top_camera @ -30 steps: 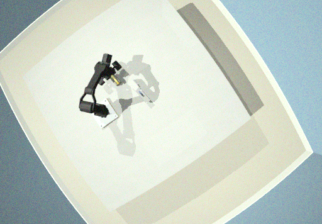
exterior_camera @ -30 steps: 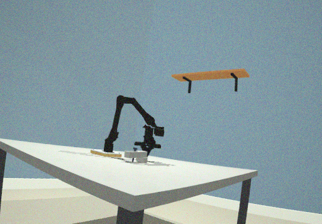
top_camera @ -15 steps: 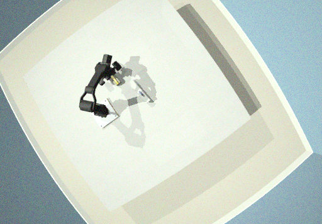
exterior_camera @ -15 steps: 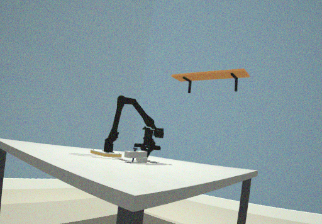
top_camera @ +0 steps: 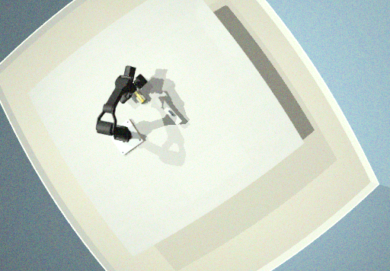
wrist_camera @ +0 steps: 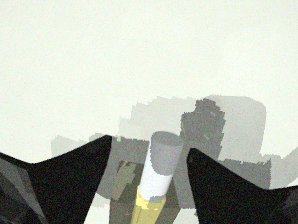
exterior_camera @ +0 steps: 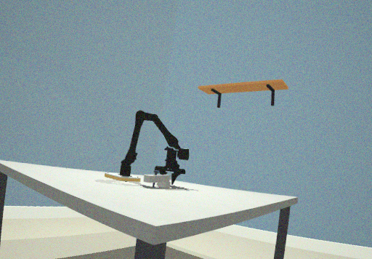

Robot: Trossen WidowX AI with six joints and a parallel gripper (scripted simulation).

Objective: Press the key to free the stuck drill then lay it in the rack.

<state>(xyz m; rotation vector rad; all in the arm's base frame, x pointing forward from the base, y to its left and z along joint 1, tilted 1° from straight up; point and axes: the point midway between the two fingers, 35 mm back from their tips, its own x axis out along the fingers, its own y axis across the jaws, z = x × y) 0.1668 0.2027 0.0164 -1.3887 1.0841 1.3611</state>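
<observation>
My gripper tip is now 4 cm to the left of the drill, 4 cm below it and 1 cm short of it. Round my gripper tip: beige forked rack 5 cm to the right, 1 cm ahead, 1 cm above; then dark key 22 cm to the right, 13 cm ahead, 5 cm above.
</observation>
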